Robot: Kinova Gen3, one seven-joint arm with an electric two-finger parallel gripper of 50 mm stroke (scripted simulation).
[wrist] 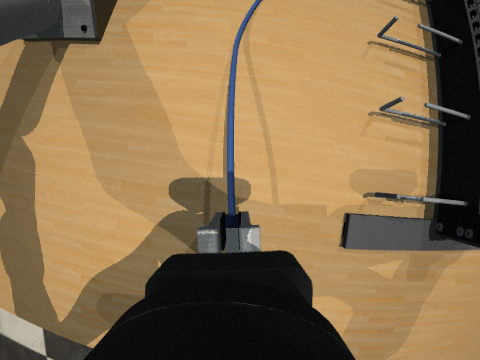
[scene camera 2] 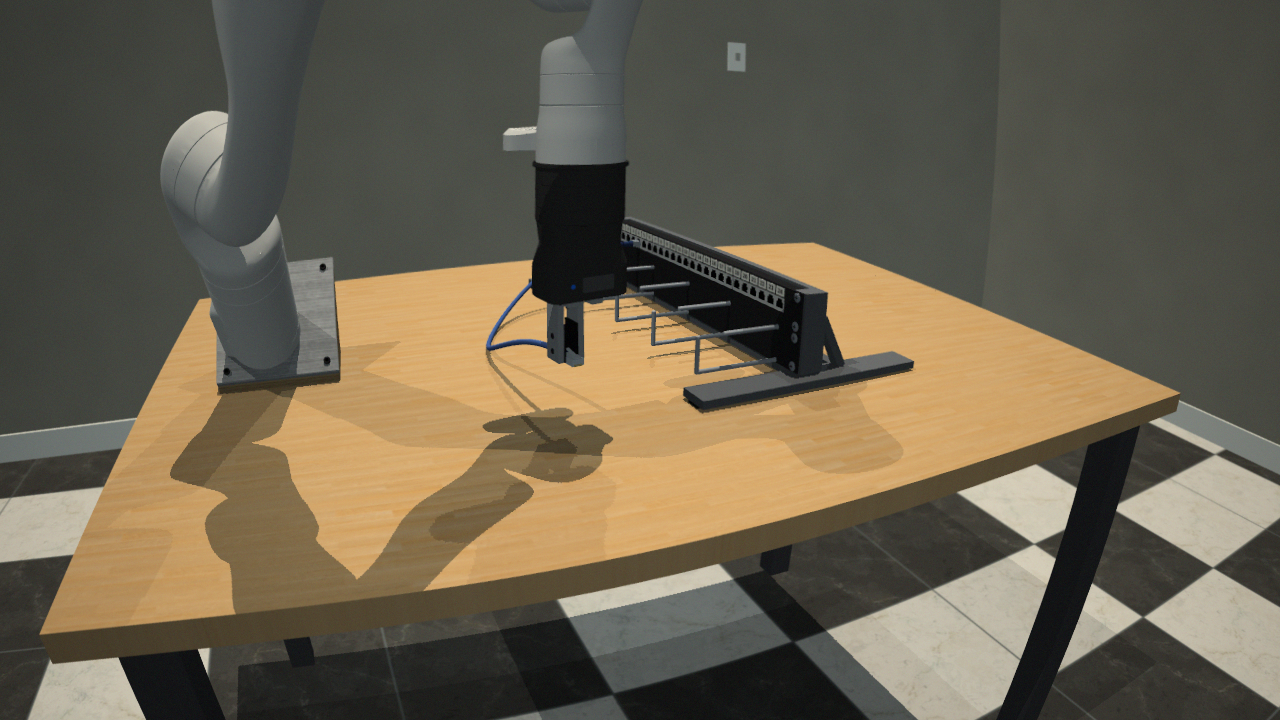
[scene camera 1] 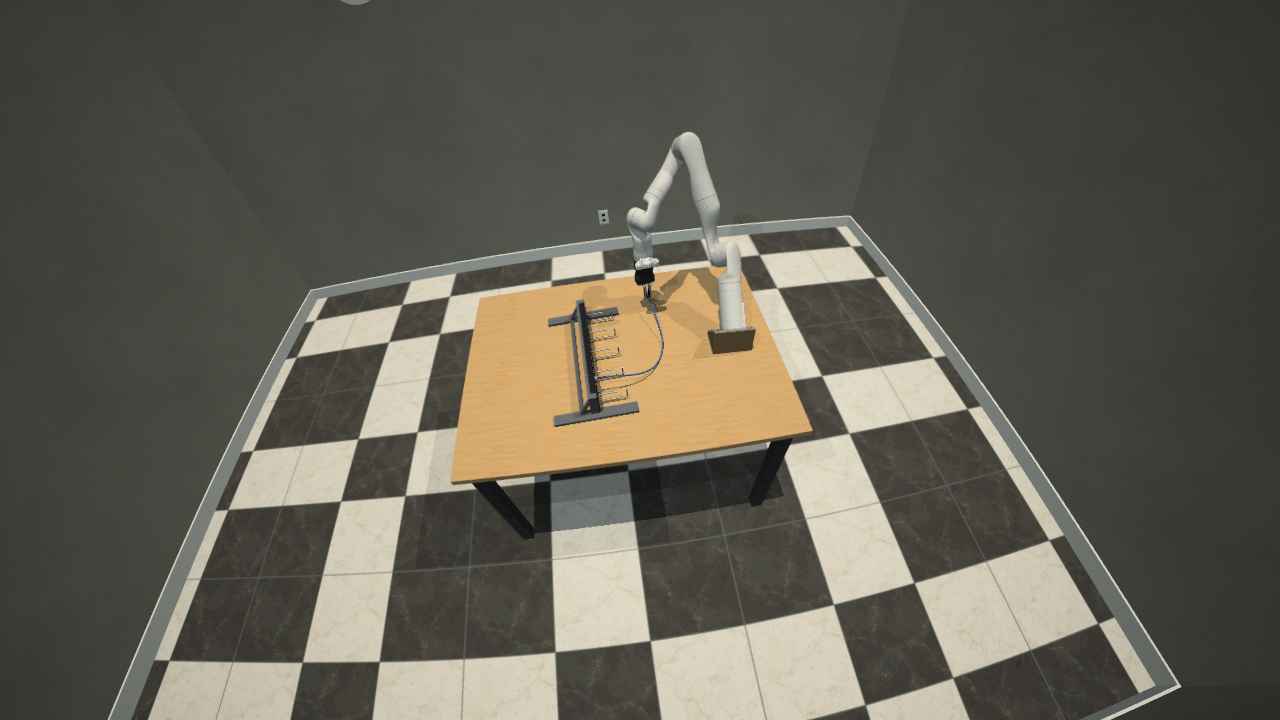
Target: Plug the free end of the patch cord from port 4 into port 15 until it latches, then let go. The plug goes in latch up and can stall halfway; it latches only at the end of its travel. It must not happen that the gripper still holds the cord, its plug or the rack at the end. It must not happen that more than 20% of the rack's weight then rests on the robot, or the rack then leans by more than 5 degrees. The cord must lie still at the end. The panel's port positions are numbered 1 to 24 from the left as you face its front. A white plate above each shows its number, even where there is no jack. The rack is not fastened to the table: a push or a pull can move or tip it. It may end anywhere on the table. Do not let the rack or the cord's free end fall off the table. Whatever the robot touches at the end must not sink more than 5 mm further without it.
Labels:
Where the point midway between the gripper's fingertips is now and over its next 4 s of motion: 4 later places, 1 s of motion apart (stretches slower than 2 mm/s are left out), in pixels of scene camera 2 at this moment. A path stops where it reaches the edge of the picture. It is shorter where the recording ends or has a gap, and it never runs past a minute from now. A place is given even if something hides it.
The gripper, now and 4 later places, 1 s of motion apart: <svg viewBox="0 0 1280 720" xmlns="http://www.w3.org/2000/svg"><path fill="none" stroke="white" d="M565 358L574 346L585 328L600 309L613 292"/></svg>

